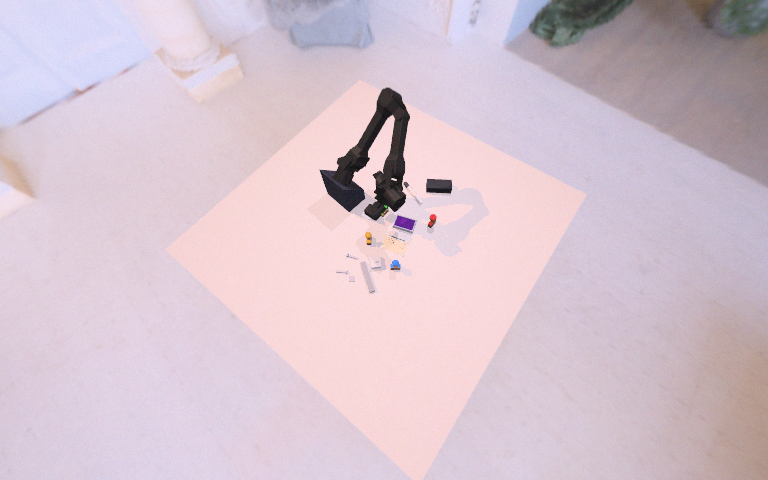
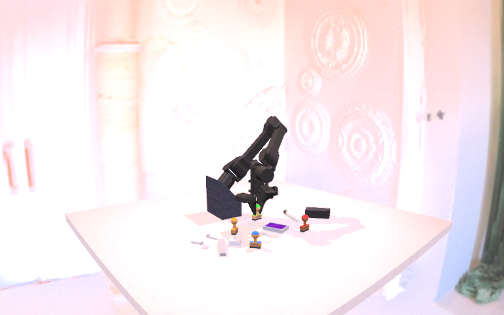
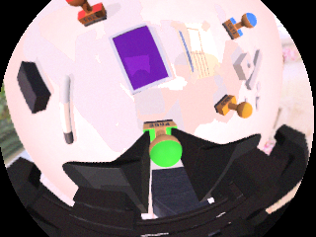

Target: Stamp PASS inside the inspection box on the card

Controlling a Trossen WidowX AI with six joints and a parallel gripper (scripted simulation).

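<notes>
My gripper tip is now 10 cm short of the purple ink pad, 1 cm to the right of it and 4 cm above it. The rest, counted from my gripper tip: green-knobbed stamp right at my gripper tip; then card 11 cm ahead, 10 cm to the right, 5 cm below; then orange-knobbed stamp 1 cm ahead, 14 cm to the right, 2 cm below.
</notes>
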